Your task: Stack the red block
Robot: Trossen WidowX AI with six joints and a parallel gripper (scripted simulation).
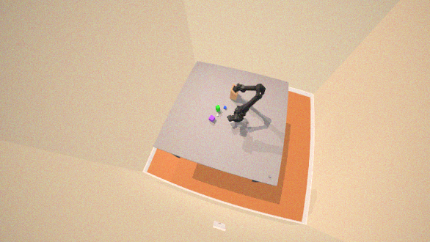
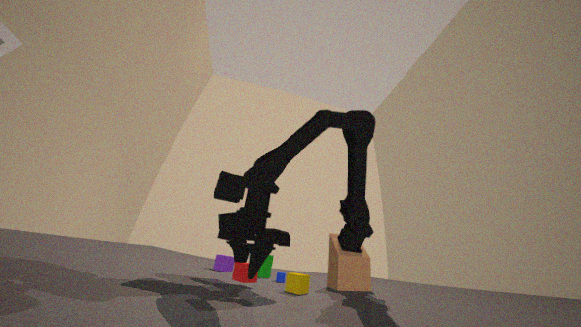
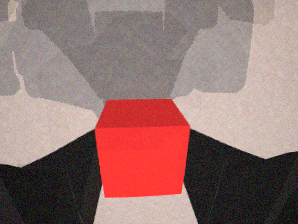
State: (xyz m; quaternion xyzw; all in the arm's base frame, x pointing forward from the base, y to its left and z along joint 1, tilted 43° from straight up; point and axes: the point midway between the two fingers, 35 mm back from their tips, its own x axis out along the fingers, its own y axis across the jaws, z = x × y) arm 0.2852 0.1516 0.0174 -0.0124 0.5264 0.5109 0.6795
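Right now the tiny white piece is 30 mm ahead of my gripper tip, 200 mm to the right of it and 10 mm below it. Round my gripper tip: red block 10 mm above; yellow block 120 mm behind, 10 mm to the right; blue block 90 mm behind, 160 mm to the right, 10 mm below.
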